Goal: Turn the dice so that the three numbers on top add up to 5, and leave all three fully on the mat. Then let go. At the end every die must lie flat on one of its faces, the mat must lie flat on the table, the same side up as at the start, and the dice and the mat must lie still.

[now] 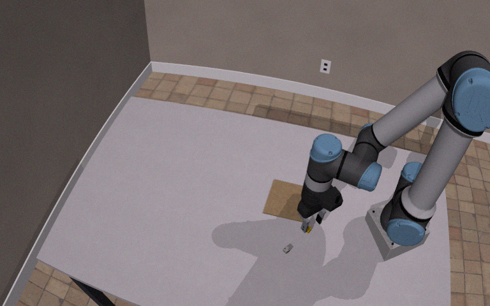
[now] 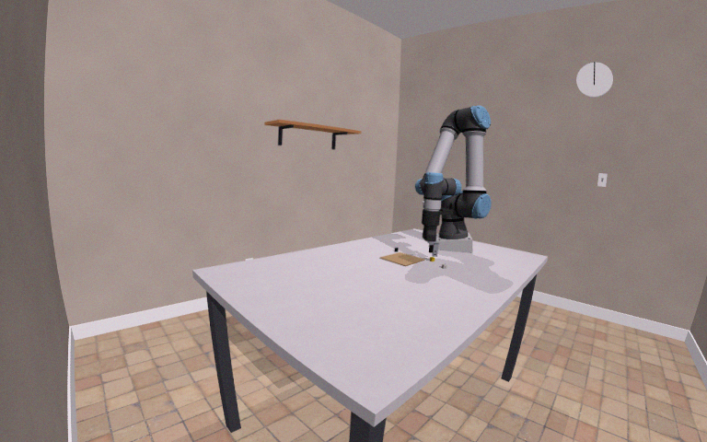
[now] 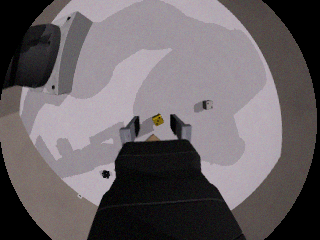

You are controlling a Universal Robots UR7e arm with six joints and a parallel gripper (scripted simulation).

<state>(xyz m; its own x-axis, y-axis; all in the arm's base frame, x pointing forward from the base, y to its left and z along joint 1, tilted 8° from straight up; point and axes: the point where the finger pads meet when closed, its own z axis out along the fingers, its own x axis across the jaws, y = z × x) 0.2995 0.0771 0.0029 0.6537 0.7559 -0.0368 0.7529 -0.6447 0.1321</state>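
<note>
Now: the yellow die 1 cm ahead of my hand and 4 cm below it. From my hand the other things lie so: mat 9 cm ahead, 9 cm to the right, 4 cm below; black die 2 cm ahead, 19 cm to the right, 4 cm below; white die 5 cm ahead, 9 cm to the left, 4 cm below.
</note>
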